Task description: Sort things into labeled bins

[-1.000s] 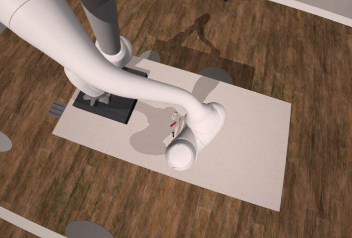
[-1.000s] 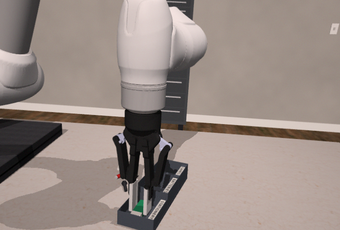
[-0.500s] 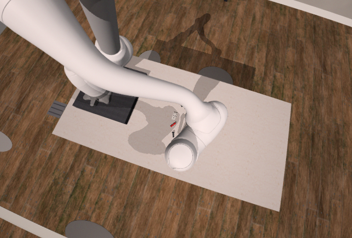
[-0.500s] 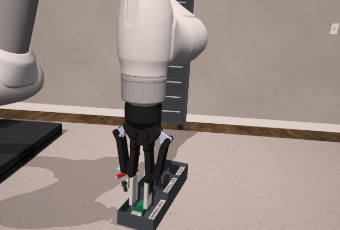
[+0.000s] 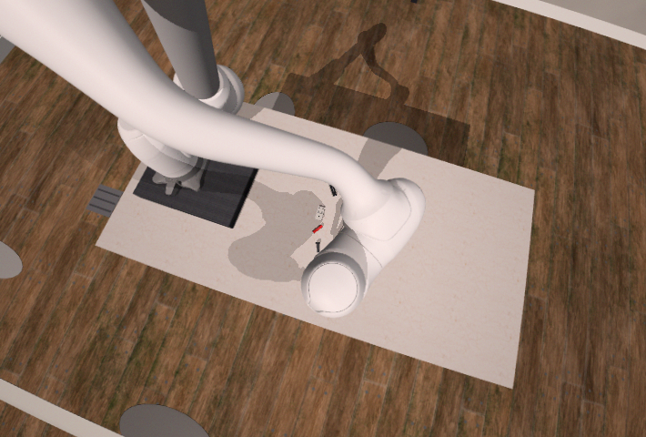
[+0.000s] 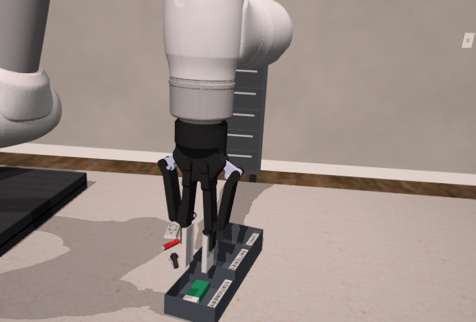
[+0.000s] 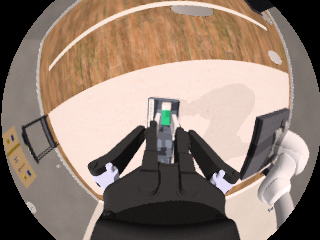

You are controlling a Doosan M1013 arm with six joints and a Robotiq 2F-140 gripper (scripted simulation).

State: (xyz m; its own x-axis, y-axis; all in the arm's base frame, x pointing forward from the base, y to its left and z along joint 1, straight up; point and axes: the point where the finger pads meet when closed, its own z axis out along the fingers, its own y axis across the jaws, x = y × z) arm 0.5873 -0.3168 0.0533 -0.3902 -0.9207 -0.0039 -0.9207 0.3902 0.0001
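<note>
My gripper is now 34 cm to the right of the black battery, 9 cm above it and 3 cm past it. From my hand the other things lie so: red cylinder (18 cm to the left, 9 cm below, 6 cm behind); then white eraser (9 cm below, 1 cm to the right); then small black piece (12 cm to the left, 9 cm below, 5 cm behind).
</note>
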